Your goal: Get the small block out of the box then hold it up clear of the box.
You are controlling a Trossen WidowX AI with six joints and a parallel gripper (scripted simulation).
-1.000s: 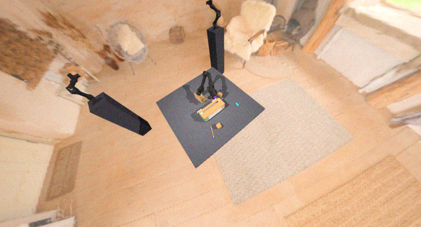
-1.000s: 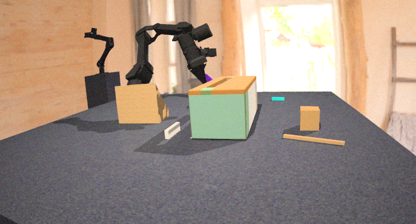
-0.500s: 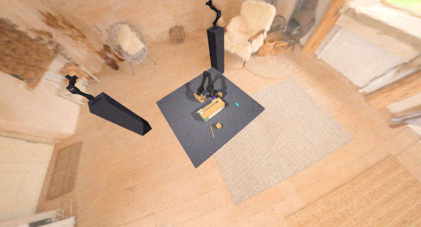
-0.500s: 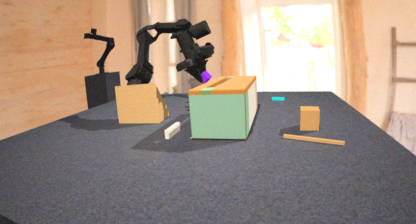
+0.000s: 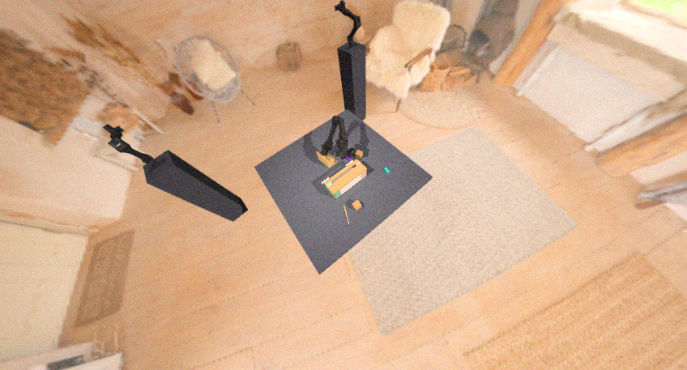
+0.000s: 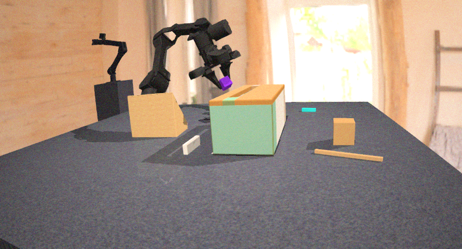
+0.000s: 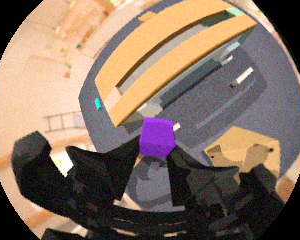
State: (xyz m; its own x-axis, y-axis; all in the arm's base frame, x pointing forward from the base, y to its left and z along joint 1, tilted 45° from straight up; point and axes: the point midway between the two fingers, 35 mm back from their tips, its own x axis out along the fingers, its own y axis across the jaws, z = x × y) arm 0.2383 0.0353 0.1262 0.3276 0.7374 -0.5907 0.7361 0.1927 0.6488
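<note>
My gripper tip is 1 cm to the left of the purple block and 1 cm below it. Also, from my gripper tip: teal piece: 30 cm ahead, 21 cm to the left, 13 cm below; thin wooden stick: 35 cm ahead, 37 cm to the right, 13 cm below.
</note>
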